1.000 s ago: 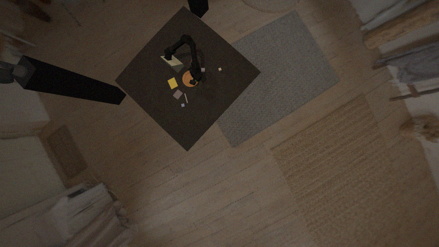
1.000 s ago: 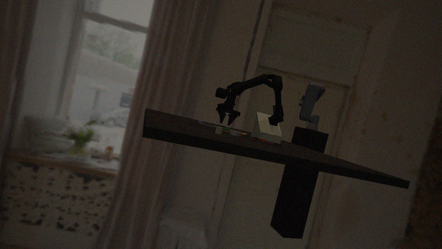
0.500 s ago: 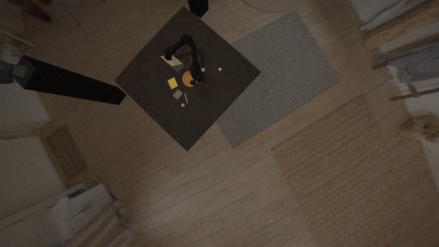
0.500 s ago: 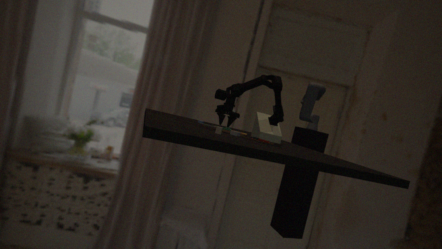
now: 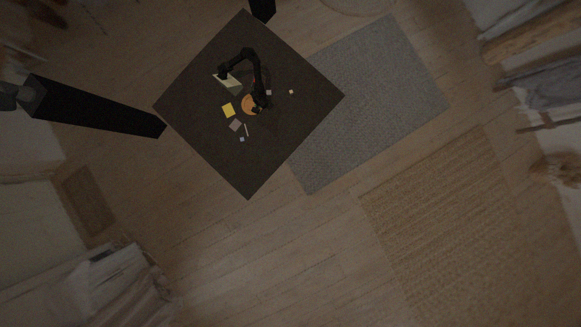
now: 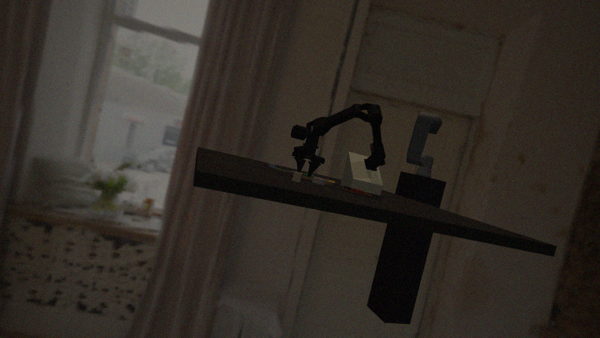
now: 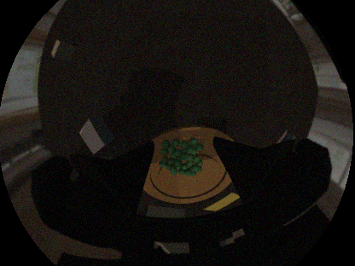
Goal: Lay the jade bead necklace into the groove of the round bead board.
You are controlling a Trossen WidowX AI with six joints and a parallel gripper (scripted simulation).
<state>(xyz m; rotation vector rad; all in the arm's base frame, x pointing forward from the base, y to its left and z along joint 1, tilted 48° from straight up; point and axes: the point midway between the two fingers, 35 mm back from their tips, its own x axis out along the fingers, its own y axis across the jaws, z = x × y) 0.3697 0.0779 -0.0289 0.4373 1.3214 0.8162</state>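
The round bead board is 80 mm behind my gripper tip, 30 mm to the right of it and 10 mm below it. Also, from my gripper tip: white stick: 30 mm ahead, 250 mm to the right, 10 mm below; then grey-white block: 20 mm behind, 140 mm to the left; then red item: 210 mm behind, 150 mm to the left, 10 mm below.
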